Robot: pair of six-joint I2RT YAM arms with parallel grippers.
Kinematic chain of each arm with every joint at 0, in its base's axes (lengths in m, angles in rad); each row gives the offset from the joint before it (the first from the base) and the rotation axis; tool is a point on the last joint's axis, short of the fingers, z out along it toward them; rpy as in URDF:
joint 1: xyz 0 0 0.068 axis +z
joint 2: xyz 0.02 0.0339 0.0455 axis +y
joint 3: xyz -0.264 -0.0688 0 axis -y
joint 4: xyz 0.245 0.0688 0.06 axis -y
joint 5: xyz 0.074 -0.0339 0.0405 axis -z
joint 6: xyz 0.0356 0 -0.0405 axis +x
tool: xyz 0 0 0 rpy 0 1.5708 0
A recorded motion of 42 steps. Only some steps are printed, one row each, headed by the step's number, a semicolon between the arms.
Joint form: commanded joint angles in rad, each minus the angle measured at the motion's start. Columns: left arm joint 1, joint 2, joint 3, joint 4, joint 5, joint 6; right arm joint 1, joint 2, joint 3, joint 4, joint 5, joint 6.
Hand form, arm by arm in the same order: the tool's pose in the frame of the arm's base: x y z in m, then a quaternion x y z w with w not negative. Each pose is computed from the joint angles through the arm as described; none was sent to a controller.
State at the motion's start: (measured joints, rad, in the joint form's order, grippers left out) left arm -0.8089 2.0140 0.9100 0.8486 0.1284 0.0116; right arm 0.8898 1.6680 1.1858 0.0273 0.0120 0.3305
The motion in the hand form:
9: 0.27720 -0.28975 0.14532 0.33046 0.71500 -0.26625 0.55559; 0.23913 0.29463 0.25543 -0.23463 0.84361 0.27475 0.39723
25: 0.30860 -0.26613 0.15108 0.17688 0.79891 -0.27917 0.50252; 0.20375 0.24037 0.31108 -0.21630 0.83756 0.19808 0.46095
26: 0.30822 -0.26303 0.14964 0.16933 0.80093 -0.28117 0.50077; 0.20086 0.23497 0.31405 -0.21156 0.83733 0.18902 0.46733
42: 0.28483 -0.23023 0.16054 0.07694 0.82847 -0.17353 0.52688; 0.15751 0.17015 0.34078 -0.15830 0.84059 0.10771 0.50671
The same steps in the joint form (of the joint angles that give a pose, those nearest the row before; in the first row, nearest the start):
9: 0.0082 -0.0422 -0.0005 -0.0303 -0.0516 -0.0065; 0.0003 -0.0122 -0.0211 -0.0988 -0.0004 0.0107
25: 0.0985 -0.0617 0.0612 -0.2134 -0.1147 -0.2959; 0.0004 -0.2916 -0.0745 -0.2937 0.1886 -0.0608
26: 0.1037 -0.0648 0.0493 -0.2060 -0.1146 -0.3099; -0.0008 -0.3152 -0.0826 -0.3062 0.2113 -0.0650
42: 0.1030 -0.2216 -0.0828 -0.2941 -0.4002 -0.3535; -0.0014 -0.6001 -0.1576 -0.5231 0.4206 -0.0634

